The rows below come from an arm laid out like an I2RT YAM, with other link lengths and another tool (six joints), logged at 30 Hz.
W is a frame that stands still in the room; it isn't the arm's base.
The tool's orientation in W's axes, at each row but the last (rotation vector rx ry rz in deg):
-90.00 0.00 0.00
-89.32 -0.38 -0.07
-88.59 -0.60 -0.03
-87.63 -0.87 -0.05
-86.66 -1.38 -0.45
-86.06 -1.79 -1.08
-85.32 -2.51 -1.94
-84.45 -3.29 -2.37
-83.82 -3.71 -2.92
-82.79 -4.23 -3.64
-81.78 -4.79 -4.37
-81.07 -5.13 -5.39
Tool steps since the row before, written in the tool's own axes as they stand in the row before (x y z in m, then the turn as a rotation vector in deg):
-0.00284 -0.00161 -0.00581 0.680 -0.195 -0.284
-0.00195 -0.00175 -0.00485 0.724 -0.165 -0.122
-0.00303 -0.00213 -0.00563 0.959 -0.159 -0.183
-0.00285 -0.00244 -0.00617 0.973 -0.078 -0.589
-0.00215 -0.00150 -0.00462 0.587 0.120 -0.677
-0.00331 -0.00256 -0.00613 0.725 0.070 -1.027
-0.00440 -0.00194 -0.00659 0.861 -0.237 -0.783
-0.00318 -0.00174 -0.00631 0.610 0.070 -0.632
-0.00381 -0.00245 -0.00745 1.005 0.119 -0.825
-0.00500 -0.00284 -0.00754 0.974 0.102 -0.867
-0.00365 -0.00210 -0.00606 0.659 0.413 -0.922
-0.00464 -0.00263 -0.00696 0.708 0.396 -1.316
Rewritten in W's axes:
-0.00284 -0.00581 0.00161 0.680 -0.284 0.195
-0.00194 -0.00488 0.00168 0.724 -0.121 0.167
-0.00301 -0.00570 0.00197 0.959 -0.181 0.161
-0.00282 -0.00629 0.00215 0.978 -0.583 0.064
-0.00213 -0.00472 0.00118 0.597 -0.663 -0.147
-0.00333 -0.00631 0.00203 0.736 -1.015 -0.117
-0.00444 -0.00675 0.00118 0.855 -0.796 0.216
-0.00320 -0.00647 0.00092 0.622 -0.618 -0.091
-0.00388 -0.00769 0.00135 1.022 -0.803 -0.130
-0.00514 -0.00784 0.00143 0.990 -0.846 -0.122
-0.00377 -0.00629 0.00084 0.709 -0.856 -0.468
-0.00488 -0.00722 0.00097 0.758 -1.249 -0.506

